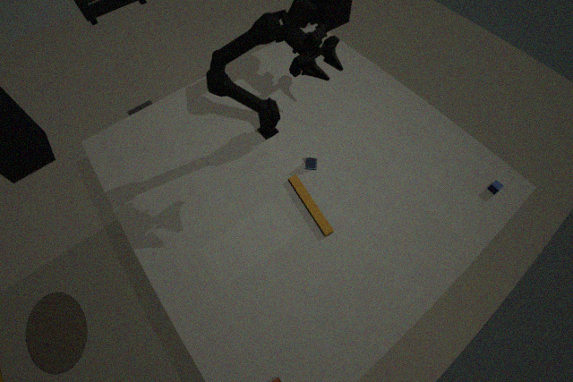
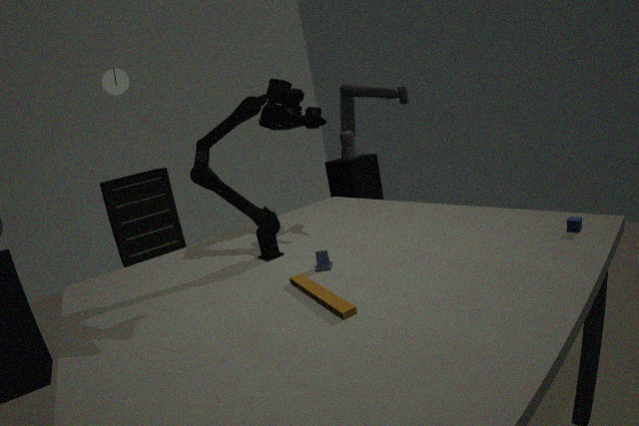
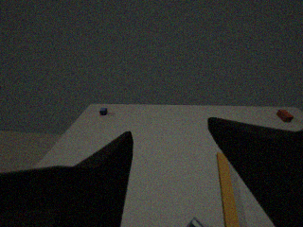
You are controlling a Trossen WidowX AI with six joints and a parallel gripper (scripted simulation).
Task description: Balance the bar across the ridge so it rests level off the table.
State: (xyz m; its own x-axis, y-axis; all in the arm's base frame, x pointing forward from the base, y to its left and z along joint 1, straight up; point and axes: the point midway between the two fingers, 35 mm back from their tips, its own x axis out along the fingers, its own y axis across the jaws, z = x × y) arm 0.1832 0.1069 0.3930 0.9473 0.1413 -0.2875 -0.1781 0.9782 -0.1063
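Right now my gripper tip is 38 cm above the yellow-orange bar, 19 cm to the left of it and 14 cm short of it. Round my gripper tip: blue cube 52 cm ahead, 39 cm to the left, 37 cm below.
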